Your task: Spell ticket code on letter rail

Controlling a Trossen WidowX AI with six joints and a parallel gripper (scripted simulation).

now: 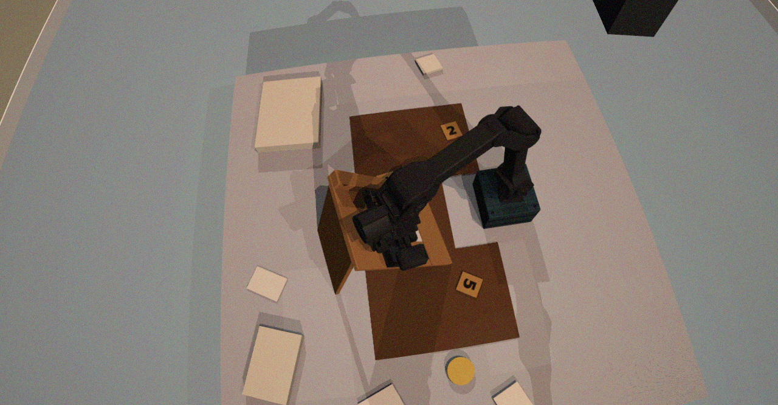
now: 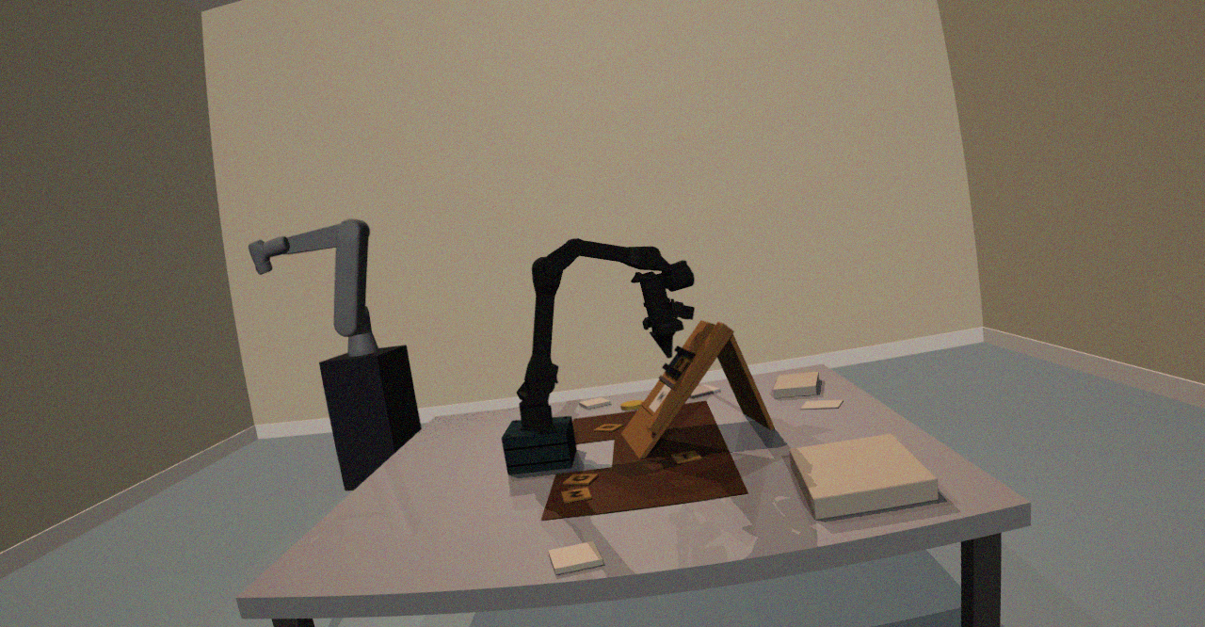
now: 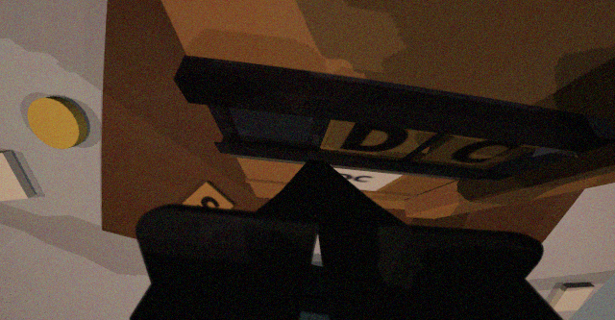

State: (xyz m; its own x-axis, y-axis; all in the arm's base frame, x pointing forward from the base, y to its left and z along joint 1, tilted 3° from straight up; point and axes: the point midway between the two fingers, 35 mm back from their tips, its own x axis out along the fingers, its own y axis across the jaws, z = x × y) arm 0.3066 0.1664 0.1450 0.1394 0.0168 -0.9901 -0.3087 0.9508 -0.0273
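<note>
Right now my gripper tip is 8 cm above the white ticket, 6 cm to the left of it and 3 cm past it. Round my gripper tip: brown mat: 19 cm below, 14 cm to the right, 11 cm behind; then cream box: 50 cm to the right, 36 cm ahead, 17 cm below.
</note>
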